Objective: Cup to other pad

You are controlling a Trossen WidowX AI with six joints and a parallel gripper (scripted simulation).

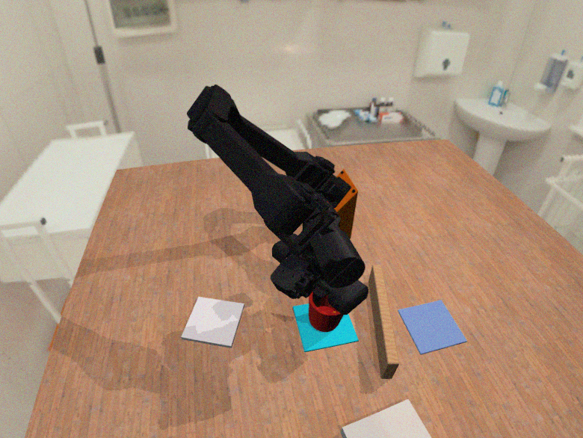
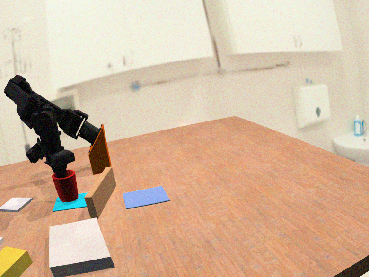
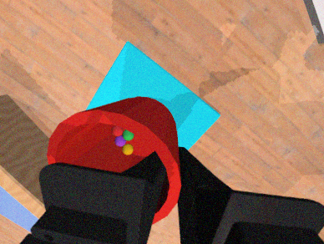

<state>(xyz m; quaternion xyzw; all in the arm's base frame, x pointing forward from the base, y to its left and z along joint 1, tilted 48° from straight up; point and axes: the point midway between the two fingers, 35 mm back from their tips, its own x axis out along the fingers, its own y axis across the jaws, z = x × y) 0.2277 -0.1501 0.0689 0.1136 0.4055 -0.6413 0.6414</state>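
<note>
The cyan pad lies 3 cm ahead of my gripper tip, 1 cm to the left of it and 6 cm below it. Also, from my gripper tip: white pad (4 cm behind, 19 cm to the right, 4 cm below); then wooden bar (7 cm ahead, 11 cm to the left, 3 cm below); then red cup (3 cm ahead, 1 cm to the left).
</note>
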